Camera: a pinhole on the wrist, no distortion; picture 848 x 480 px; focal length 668.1 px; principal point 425.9 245.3 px. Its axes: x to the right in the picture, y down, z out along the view. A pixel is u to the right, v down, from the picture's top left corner.
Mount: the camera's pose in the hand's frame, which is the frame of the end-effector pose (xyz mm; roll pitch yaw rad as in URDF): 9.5 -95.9 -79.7 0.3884 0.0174 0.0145
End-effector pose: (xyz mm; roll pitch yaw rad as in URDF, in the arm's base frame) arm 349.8 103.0 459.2 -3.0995 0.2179 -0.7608
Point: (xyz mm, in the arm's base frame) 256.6 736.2 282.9
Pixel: outside the picture
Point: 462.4 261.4 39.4
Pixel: 485.5 403.0
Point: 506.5 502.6 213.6
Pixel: 240.2 57.2
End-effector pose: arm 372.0 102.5 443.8 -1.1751 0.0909 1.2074
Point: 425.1 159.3 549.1
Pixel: 777.1 376.4
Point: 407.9 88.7 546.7
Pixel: 258.2 402.7
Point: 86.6 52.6 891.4
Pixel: 154.8 232.4
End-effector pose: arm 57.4 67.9 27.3 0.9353 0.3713 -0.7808
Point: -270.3 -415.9 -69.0
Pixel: 554.8 163.5
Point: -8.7 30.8 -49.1
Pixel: 403.7 431.5
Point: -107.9 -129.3 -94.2
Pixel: 550.0 126.6
